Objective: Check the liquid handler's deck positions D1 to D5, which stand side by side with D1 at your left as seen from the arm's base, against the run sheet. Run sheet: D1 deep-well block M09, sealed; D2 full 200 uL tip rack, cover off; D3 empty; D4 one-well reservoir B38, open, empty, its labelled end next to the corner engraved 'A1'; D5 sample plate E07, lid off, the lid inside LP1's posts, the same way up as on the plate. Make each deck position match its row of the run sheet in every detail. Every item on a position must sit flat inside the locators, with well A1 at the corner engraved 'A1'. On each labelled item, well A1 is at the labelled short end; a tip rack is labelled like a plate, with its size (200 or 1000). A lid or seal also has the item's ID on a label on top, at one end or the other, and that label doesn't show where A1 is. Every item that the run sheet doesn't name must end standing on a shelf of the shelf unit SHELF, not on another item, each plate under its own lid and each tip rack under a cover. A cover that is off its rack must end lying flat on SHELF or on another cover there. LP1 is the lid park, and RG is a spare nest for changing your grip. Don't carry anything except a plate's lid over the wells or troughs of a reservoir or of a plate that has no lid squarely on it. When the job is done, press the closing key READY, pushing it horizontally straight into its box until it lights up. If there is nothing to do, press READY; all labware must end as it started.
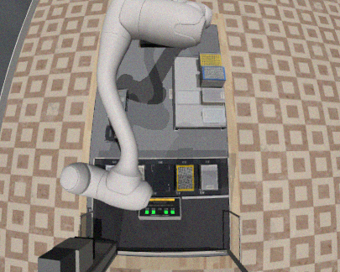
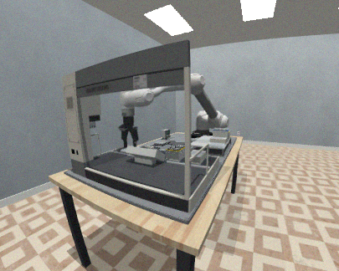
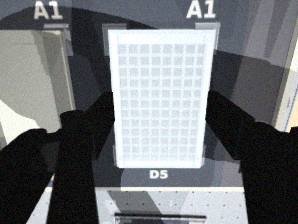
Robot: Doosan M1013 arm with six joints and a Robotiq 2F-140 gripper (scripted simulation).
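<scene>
The white well plate is 20 mm below my hand. From my hand the other things lie so: dark nest (250 mm behind, 80 mm below, 10 mm to the right); then yellow tip rack (380 mm to the left, 10 mm above); then cream one-well reservoir (120 mm to the left, 20 mm below).
</scene>
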